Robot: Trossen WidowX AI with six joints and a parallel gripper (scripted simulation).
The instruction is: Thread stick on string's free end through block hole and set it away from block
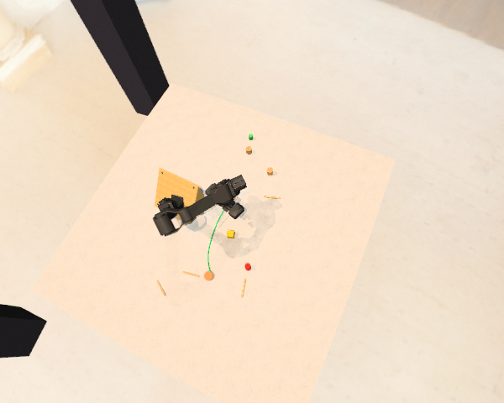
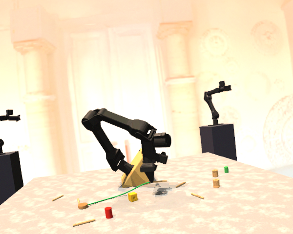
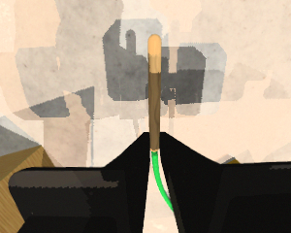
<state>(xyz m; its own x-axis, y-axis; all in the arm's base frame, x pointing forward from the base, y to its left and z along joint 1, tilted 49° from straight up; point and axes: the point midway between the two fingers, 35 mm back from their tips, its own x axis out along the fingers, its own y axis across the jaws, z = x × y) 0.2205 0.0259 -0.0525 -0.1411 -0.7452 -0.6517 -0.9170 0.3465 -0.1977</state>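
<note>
Right now my gripper tip is 6 cm short of the yellow block, 10 cm to the left of it and 3 cm above it. From my gripper tip the other things lie so: red cylinder 18 cm ahead, 22 cm to the right, 3 cm below; round wooden button 4 cm ahead, 31 cm to the right, 4 cm below; thin wooden stick 1 cm ahead, 1 cm to the left.
</note>
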